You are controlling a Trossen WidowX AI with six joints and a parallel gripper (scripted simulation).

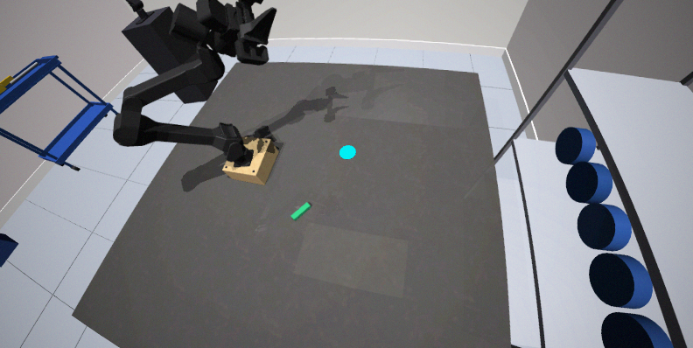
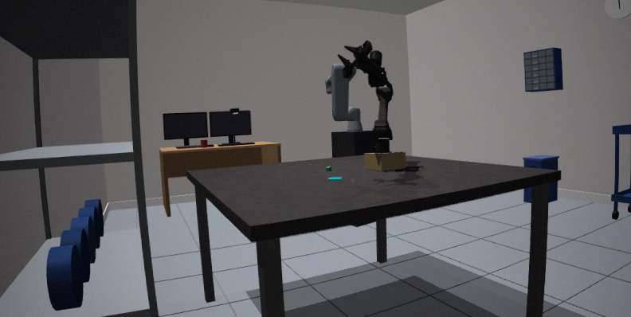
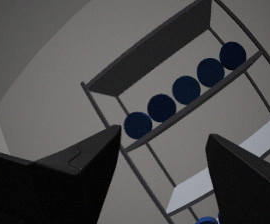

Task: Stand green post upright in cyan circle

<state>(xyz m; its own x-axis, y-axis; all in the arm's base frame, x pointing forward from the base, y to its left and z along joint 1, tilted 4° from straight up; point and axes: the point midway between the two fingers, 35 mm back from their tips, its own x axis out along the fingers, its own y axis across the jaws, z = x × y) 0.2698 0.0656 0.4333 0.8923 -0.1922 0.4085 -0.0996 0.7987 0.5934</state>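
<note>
The green post lies 70 mm behind my gripper tip, 200 mm to the right of it and 530 mm below it. The rest, counted from my gripper tip: cyan circle: 80 mm ahead, 20 mm to the left, 540 mm below.
</note>
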